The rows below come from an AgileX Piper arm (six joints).
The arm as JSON. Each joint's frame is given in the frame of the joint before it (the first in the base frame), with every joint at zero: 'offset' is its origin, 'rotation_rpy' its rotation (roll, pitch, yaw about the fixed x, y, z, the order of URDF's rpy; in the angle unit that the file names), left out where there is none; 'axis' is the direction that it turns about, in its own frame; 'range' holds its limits. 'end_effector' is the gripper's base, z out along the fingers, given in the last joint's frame.
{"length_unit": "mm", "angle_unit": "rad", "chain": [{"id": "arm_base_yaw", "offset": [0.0, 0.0, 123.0], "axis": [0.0, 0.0, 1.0], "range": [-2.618, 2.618]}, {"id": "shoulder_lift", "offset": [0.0, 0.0, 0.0], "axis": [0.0, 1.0, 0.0], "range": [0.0, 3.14]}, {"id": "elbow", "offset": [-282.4, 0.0, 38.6], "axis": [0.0, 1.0, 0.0], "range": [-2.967, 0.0]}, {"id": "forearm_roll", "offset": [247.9, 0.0, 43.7], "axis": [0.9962, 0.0, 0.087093], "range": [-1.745, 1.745]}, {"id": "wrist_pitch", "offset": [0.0, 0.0, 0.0], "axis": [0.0, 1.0, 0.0], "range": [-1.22, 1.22]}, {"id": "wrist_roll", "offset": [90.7, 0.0, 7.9], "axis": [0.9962, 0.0, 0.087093], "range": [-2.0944, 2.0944]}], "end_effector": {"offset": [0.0, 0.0, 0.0], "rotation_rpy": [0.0, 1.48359, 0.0]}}
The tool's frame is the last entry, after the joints.
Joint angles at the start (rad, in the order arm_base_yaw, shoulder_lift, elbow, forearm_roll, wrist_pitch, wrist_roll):
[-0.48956 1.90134 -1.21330 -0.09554 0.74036 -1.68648]
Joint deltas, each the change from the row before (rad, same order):
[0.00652 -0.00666 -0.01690 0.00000 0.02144 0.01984]
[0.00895 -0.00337 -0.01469 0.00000 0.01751 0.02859]
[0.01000 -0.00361 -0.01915 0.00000 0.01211 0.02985]
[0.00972 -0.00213 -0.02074 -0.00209 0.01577 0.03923]
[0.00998 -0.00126 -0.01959 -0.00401 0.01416 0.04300]
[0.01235 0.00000 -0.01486 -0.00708 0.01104 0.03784]
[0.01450 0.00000 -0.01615 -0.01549 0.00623 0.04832]
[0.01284 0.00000 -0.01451 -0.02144 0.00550 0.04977]
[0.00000 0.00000 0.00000 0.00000 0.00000 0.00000]
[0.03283 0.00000 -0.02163 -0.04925 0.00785 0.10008]
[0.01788 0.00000 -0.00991 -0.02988 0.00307 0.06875]
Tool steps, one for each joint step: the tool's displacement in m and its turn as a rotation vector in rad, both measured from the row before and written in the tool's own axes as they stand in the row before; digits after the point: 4 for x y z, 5 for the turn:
[-0.0014 -0.0030 -0.0058 0.00250 0.00044 0.01504]
[-0.0025 -0.0028 -0.0042 0.00125 -0.00070 0.02110]
[-0.0028 -0.0043 -0.0053 0.01139 -0.00020 0.02169]
[-0.0027 -0.0042 -0.0051 0.00779 0.00083 0.02996]
[-0.0029 -0.0038 -0.0046 0.00750 0.00169 0.03213]
[-0.0039 -0.0028 -0.0033 0.00508 0.00283 0.02230]
[-0.0042 -0.0035 -0.0037 0.01221 0.00774 0.02539]
[-0.0033 -0.0031 -0.0034 0.01246 0.01208 0.02466]
[0.0000 0.0000 0.0000 0.00000 0.00000 0.00000]
[-0.0092 -0.0043 -0.0058 0.02497 0.02532 0.03907]
[-0.0049 -0.0019 -0.0030 0.01538 0.01484 0.03383]

